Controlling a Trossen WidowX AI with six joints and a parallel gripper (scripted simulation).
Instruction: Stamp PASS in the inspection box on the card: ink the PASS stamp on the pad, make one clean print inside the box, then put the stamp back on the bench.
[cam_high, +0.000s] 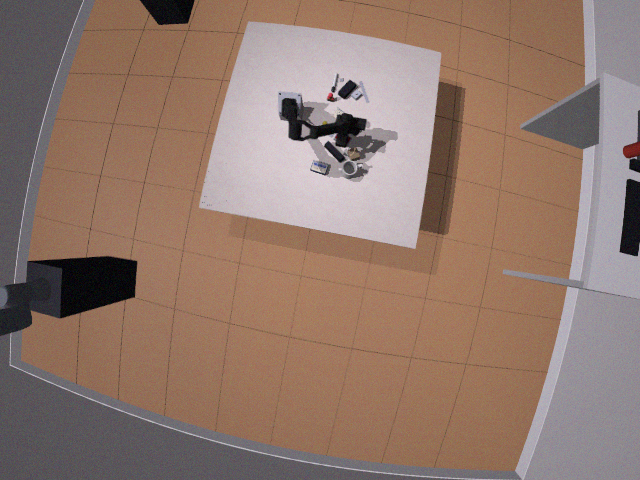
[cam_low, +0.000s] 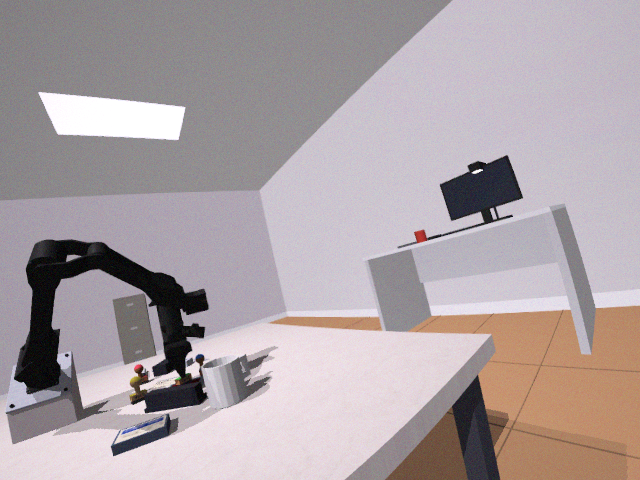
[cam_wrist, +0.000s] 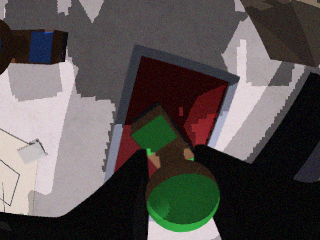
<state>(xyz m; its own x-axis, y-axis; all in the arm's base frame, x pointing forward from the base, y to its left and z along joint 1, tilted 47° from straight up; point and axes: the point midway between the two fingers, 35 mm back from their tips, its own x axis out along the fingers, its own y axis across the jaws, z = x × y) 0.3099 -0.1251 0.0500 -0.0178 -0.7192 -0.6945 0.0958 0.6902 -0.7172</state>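
The green-knobbed stamp is right at my gripper tip. From my gripper tip the other things lie so: red ink pad (3 cm below); then blue-knobbed stamp (7 cm ahead, 7 cm to the left, 2 cm below); then dark long block (4 cm behind, 9 cm to the right, 2 cm below).
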